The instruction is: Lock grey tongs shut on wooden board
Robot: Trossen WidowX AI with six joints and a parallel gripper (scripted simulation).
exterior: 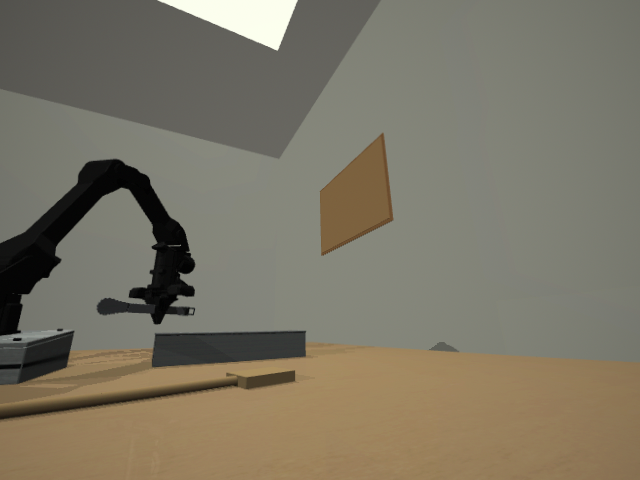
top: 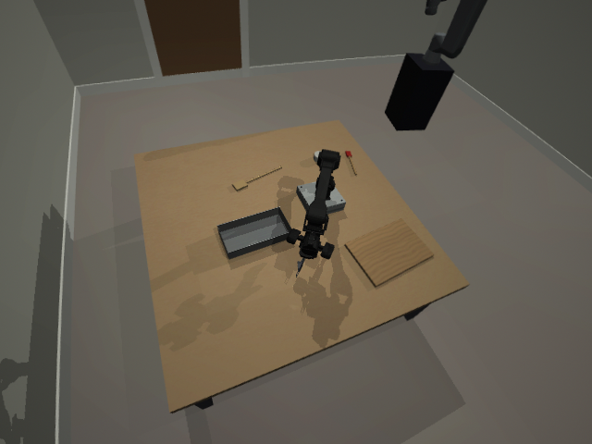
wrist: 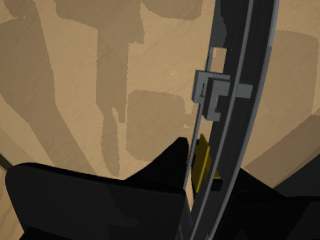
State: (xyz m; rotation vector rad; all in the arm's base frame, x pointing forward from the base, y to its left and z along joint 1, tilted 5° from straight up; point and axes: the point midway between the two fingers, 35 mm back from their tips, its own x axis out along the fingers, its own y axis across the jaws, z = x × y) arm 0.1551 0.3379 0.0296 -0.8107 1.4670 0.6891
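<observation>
The wooden board lies 41 cm behind my gripper tip, 7 cm below it and 1 cm to the right of it. Round my gripper tip: small white cylinder 67 cm to the right, 23 cm behind, 6 cm below; then roasting tin 20 cm ahead, 18 cm to the right, 5 cm below; then red-tipped brush 65 cm to the right, 42 cm behind, 7 cm below.
</observation>
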